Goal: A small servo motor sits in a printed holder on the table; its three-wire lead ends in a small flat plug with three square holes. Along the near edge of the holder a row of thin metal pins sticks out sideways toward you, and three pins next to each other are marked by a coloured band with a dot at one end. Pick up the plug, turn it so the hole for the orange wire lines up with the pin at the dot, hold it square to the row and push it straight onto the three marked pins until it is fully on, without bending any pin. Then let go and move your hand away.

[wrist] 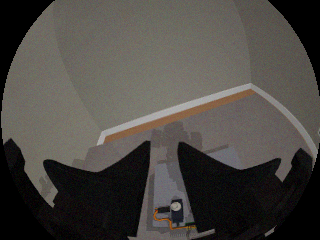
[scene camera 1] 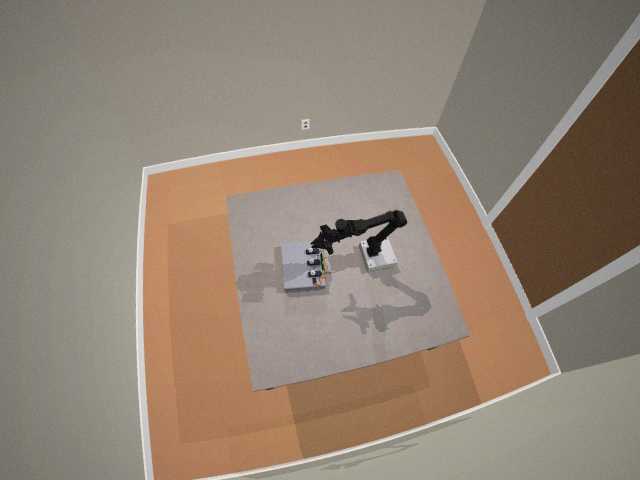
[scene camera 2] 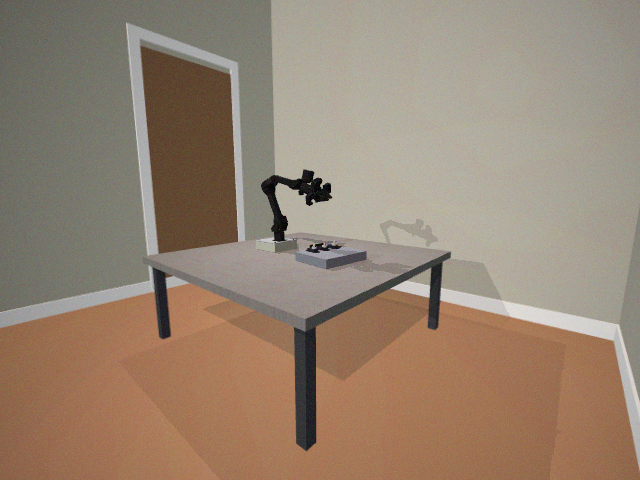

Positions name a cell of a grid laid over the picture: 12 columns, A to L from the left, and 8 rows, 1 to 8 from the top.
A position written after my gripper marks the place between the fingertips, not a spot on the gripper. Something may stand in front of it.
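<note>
There is a grey printed holder (wrist: G7) that I can see, and with it my own gripper (wrist: G5).
</note>
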